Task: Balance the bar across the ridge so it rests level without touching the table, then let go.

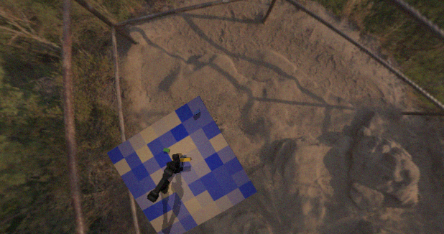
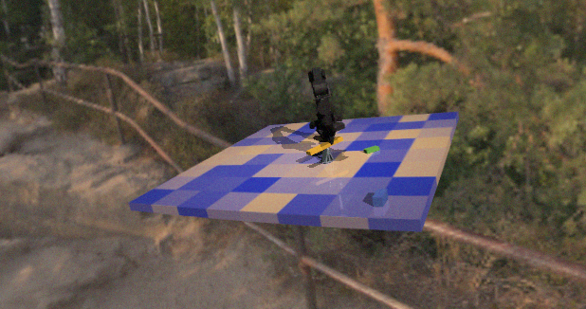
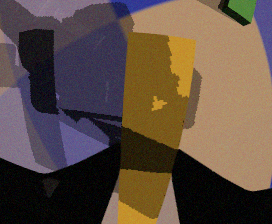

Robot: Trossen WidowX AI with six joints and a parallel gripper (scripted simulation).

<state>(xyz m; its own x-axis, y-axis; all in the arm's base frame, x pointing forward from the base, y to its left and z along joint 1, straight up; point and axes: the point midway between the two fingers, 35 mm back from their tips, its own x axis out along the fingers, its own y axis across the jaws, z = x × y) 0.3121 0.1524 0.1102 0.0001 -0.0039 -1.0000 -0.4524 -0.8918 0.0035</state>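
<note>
My gripper tip is now 2 cm short of the yellow bar and 1 cm to the left of it. From my gripper tip the other things lie so: blue cube: 43 cm ahead, 35 cm to the left, 6 cm below; then green block: 10 cm behind, 16 cm to the left, 7 cm below.
</note>
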